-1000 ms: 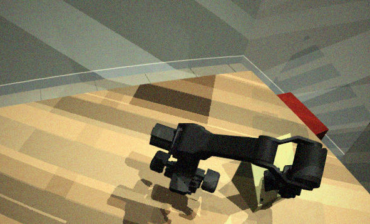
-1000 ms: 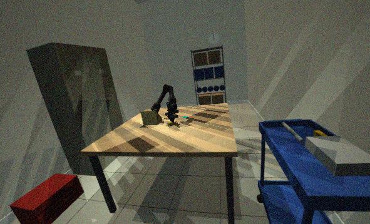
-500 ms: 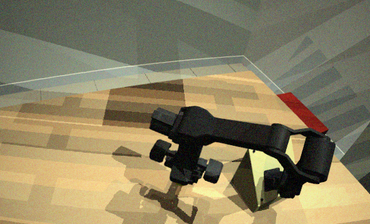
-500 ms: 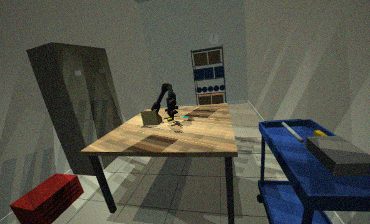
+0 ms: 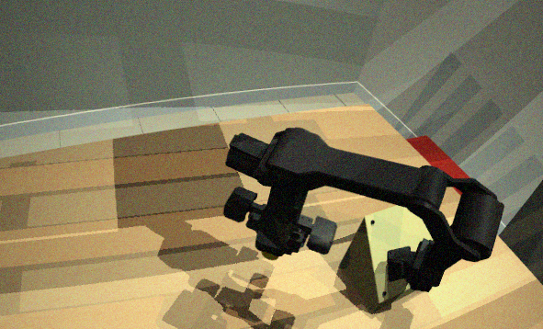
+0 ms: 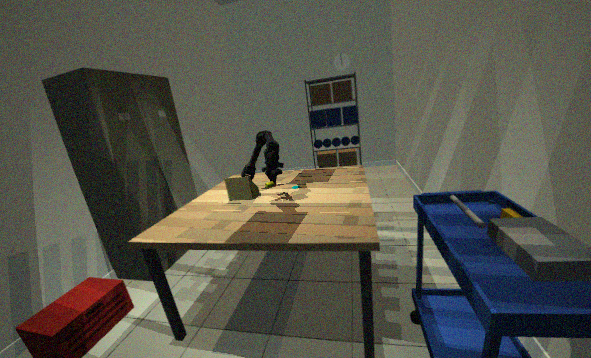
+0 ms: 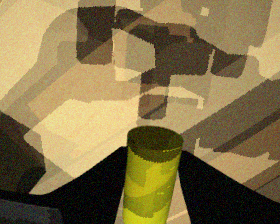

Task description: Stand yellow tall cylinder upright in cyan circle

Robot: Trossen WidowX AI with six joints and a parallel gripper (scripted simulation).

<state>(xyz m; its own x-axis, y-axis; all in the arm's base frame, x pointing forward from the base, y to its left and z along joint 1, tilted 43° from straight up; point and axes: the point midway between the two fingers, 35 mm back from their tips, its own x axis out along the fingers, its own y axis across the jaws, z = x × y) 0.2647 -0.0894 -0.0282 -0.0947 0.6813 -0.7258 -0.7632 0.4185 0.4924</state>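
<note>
Right now my gripper tip is 240 mm to the right of the cyan circle, 110 mm above it and 60 mm short of it. Round my gripper tip: yellow cylinder (20 mm to the right, 10 mm behind).
</note>
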